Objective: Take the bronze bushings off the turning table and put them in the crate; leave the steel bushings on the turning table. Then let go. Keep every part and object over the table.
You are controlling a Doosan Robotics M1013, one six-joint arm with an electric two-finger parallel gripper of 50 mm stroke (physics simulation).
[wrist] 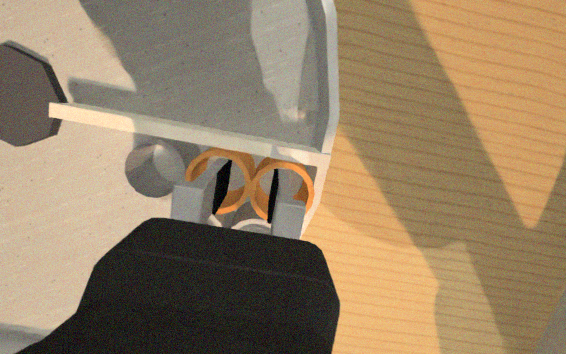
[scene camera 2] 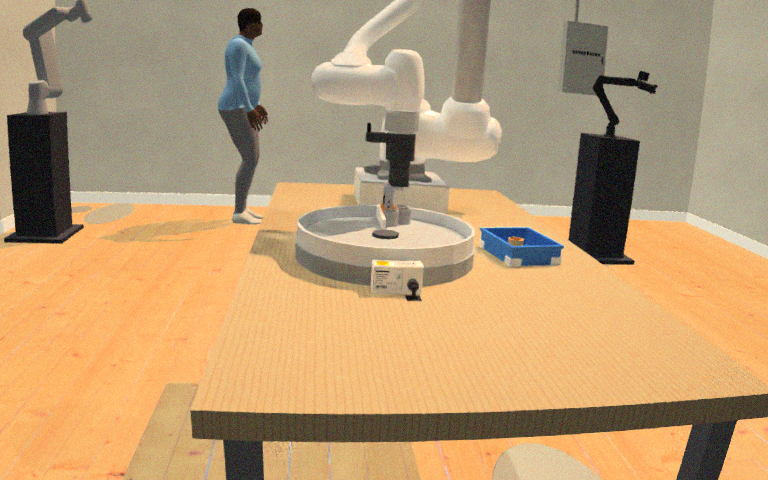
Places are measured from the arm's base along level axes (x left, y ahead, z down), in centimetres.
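Where they show: gripper, fingertip midpoint: [wrist: 250,181] [scene camera 2: 387,208].
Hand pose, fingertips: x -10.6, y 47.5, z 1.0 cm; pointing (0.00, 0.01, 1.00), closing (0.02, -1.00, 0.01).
Observation:
After its pixels a point has its place.
Two bronze bushings [wrist: 218,152] {x -12.2, y 49.5, z 0.2 cm} [wrist: 310,189] {x -10.9, y 43.9, z 0.2 cm} stand side by side on the turning table [scene camera 2: 334,249] {x -26.0, y 80.6, z 2.7 cm} [wrist: 90,200] {x -6.4, y 59.1, z 4.0 cm}, against its divider. My gripper [scene camera 2: 387,207] {x -10.6, y 47.5, z 1.0 cm} [wrist: 250,181] {x -10.6, y 47.5, z 1.0 cm} is open with nothing held; in the wrist view one finger overlaps each bronze bushing's opening. Fingertip depth is unclear. A grey steel bushing [wrist: 154,170] {x -9.5, y 54.4, z 3.8 cm} stands left of them, and a pale steel rim [wrist: 252,224] {x -6.5, y 47.0, z 4.0 cm} shows between the fingers, partly hidden by the gripper body. In the scene view, grey steel bushings [scene camera 2: 403,213] {x -7.1, y 52.2, z 1.0 cm} stand beside the fingers. A bronze bushing [scene camera 2: 515,241] {x 20.5, y 61.7, z 5.3 cm} is in the blue crate [scene camera 2: 535,256] {x 23.4, y 69.2, z 7.0 cm}.
The divider [scene camera 2: 381,217] {x -13.2, y 56.2, z 1.3 cm} [wrist: 190,131] {x -13.0, y 51.4, z 1.1 cm} runs from near the dark centre disc [scene camera 2: 385,233] {x -13.2, y 64.7, z 3.2 cm} [wrist: 27,95] {x -13.3, y 62.8, z 3.2 cm} to the raised rim. A white box [scene camera 2: 389,278] {x -15.3, y 89.2, z 6.0 cm} and a small black camera [scene camera 2: 413,286] {x -10.8, y 91.7, z 6.8 cm} stand before the turning table. A person [scene camera 2: 240,79] stands behind the table at left.

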